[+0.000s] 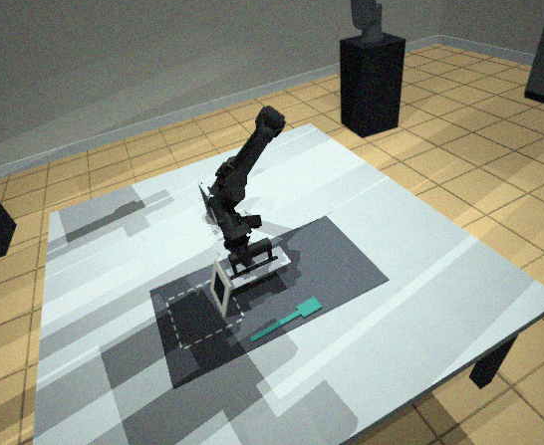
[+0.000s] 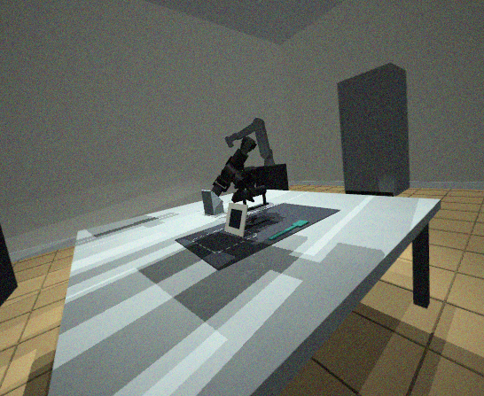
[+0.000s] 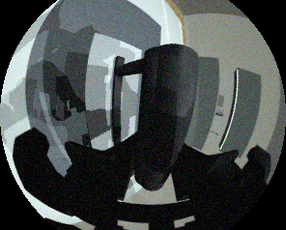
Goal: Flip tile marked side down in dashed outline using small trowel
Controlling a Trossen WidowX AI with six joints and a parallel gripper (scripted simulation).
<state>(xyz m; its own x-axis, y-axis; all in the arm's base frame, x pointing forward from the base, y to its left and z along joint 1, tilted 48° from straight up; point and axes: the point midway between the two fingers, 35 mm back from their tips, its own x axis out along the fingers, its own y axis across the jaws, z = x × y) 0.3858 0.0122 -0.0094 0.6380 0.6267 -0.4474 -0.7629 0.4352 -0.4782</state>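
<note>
My gripper tip is 1 cm past the cream tile, 9 cm to the left of it and 6 cm above it. From my gripper tip the other things lie so: dark mat 1 cm behind, 3 cm to the left, 14 cm below; then teal trowel 13 cm ahead, 7 cm to the left, 11 cm below.
</note>
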